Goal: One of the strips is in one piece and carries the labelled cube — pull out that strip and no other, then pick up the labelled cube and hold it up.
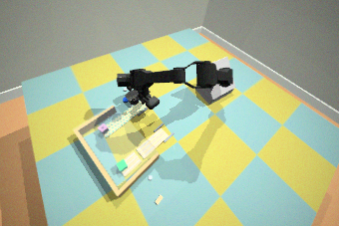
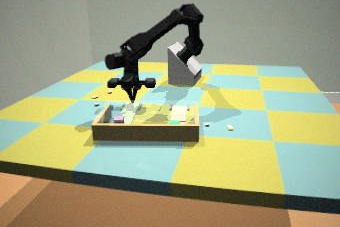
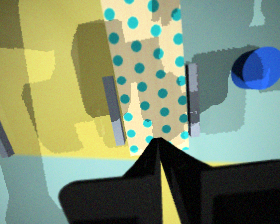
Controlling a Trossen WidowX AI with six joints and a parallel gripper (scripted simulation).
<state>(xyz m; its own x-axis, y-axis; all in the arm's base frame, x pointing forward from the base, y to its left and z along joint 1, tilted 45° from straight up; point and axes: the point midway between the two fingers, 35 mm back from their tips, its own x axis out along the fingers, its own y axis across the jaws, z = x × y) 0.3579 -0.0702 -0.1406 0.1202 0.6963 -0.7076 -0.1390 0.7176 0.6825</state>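
Right now my gripper tip is 80 mm to the left of the blue object and 60 mm short of it.
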